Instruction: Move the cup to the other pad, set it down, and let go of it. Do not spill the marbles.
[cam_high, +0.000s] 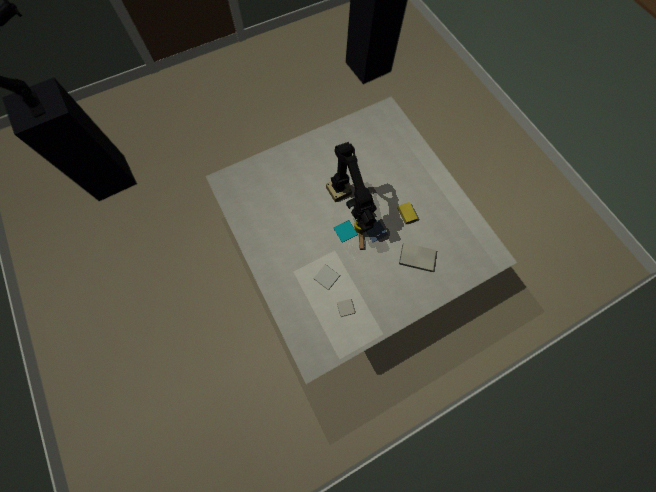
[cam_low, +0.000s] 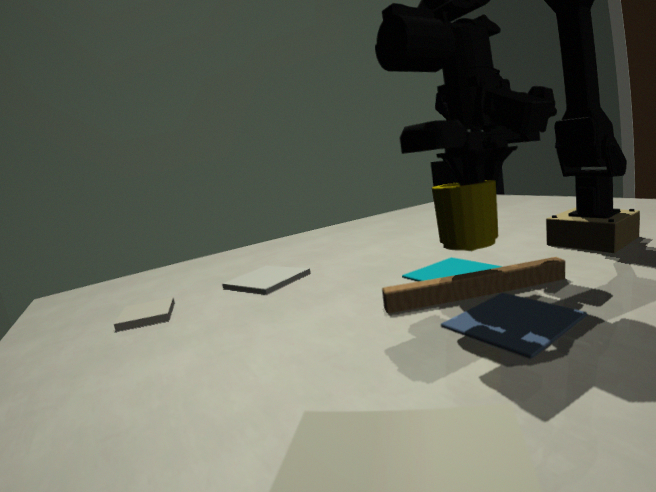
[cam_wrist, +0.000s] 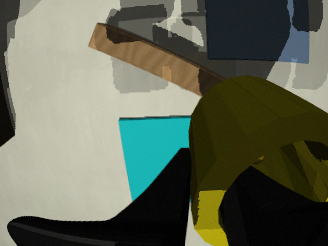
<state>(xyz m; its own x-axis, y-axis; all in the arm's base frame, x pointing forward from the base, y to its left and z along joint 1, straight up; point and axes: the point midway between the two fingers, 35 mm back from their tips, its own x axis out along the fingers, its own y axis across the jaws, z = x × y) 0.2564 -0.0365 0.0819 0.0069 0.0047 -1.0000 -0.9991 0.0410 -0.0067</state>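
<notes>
My gripper tip is now 10 mm past the teal pad, 60 mm to the left of it and 100 mm above it. The rest, counted from my gripper tip: yellow cup: 20 mm ahead; wooden bar: 30 mm ahead, 10 mm to the left, 90 mm below; blue pad: 70 mm ahead, 80 mm to the left, 100 mm below.
</notes>
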